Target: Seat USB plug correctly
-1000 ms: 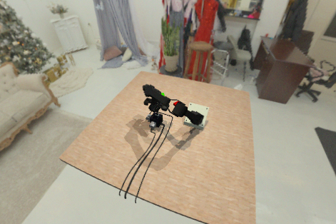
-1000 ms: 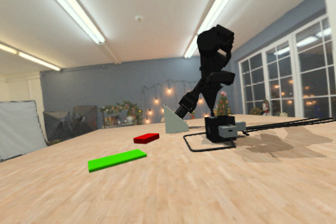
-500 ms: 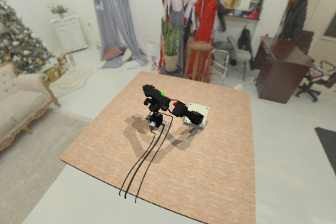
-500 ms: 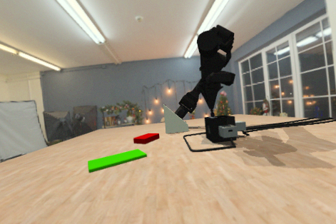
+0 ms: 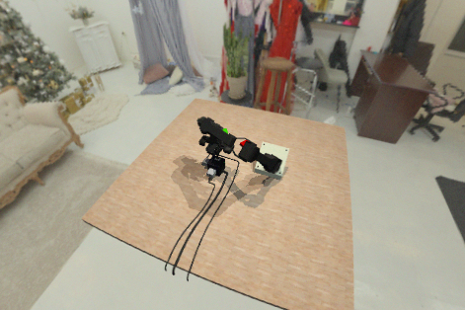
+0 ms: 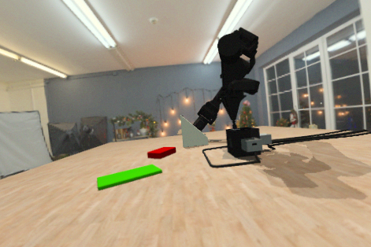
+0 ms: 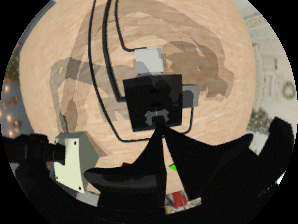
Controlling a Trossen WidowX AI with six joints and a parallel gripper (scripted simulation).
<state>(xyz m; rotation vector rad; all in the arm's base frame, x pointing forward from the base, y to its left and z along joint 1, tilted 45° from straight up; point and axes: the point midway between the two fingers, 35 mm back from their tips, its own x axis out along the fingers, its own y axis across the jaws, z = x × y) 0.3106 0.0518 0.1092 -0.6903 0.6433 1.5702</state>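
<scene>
Right now my gripper tip is 20 mm above the usb plug. Round my gripper tip: usb socket 40 mm below; flat red block 250 mm to the right, 90 mm below, 80 mm behind; flat green block 280 mm to the right, 120 mm ahead, 100 mm below.
</scene>
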